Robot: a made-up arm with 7 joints. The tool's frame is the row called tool.
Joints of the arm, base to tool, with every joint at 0 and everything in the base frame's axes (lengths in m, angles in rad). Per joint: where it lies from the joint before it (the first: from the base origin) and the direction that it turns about. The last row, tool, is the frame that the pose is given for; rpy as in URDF.
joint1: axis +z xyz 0 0 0.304
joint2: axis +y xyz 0 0 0
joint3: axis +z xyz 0 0 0.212
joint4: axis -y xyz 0.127 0 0
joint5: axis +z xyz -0.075 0 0.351
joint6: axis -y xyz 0 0 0
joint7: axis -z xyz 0.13 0 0
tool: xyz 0 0 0 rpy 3.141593 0 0
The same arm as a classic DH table. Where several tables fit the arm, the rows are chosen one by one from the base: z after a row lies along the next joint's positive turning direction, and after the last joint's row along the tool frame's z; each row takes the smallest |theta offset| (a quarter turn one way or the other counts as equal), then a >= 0, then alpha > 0; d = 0 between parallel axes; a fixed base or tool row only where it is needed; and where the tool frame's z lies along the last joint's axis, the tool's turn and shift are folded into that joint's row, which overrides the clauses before.
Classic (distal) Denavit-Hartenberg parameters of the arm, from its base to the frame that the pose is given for. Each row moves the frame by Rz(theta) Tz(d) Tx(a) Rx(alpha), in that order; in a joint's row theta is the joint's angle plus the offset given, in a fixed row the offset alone. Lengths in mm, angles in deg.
joint1: d 304.0, theta_offset 0.00, a 0.0, alpha -90.00
joint2: d 0.0, theta_offset 0.00, a 0.0, alpha 90.00
joint3: d 212.0, theta_offset 0.00, a 127.0, alpha 90.00
joint4: d 0.0, theta_offset 0.00, a -75.0, alpha -90.00
joint5: d 351.0, theta_offset 0.00, a 0.0, alpha 90.00
joint6: d 0.0, theta_offset 0.00, a 130.0, alpha 90.00
joint7: d 0.0, theta_offset 0.00, a 0.0, alpha 0.00

